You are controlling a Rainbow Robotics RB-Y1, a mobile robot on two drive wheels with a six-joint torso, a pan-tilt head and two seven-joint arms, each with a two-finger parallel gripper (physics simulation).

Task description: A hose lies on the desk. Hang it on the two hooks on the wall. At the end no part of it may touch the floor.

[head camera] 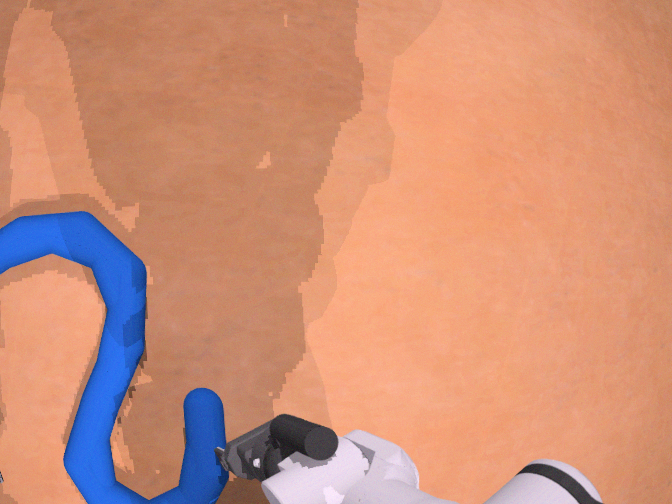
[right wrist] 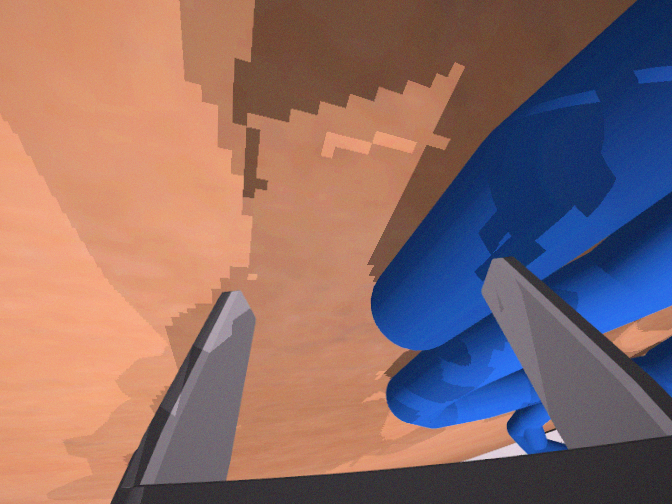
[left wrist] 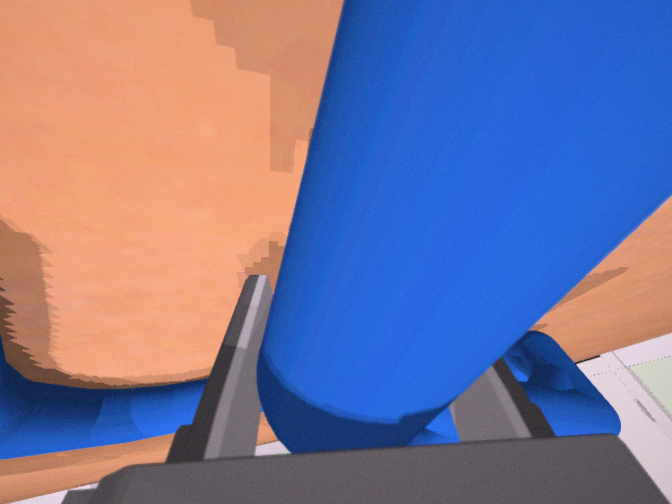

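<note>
A thick blue hose [head camera: 108,347] curves over the wooden desk at the left of the head view, and one rounded end [head camera: 203,404] points up near the bottom. My right gripper [head camera: 225,458] is open and empty just right of that end. In the right wrist view its fingers [right wrist: 369,298] stand wide, with the hose end [right wrist: 428,309] partly between them near the right finger. My left gripper [left wrist: 374,347] is shut on the hose [left wrist: 466,189], which fills the left wrist view. No hooks are in view.
The orange wooden desk top [head camera: 488,217] fills the head view, with darker shadow patches at the left centre. In the left wrist view a strip of pale floor [left wrist: 640,379] shows past the desk edge at the lower right.
</note>
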